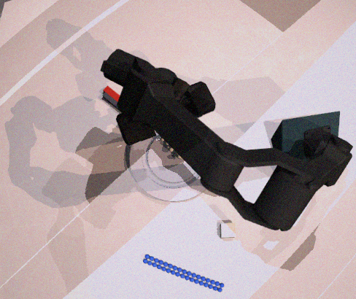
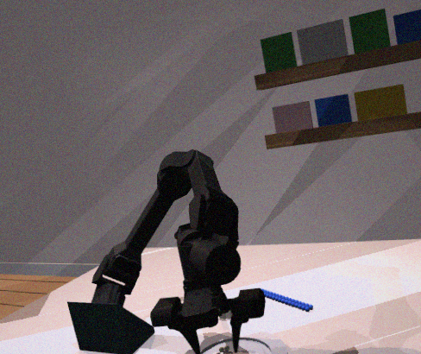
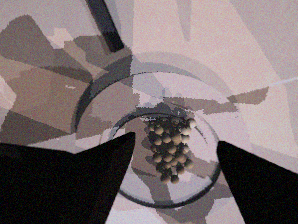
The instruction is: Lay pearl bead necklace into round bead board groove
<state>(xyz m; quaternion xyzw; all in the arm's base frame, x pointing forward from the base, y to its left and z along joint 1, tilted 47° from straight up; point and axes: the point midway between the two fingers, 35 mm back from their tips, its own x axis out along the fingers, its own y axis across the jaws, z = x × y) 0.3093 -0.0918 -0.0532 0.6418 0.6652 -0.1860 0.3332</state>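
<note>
Right now the round bead board is 5 cm to the left of my gripper tip and 4 cm below it. Also, from my gripper tip: small beige cube 24 cm to the left, 8 cm behind, 3 cm below; grey block 11 cm to the right, 11 cm ahead, 5 cm below.
</note>
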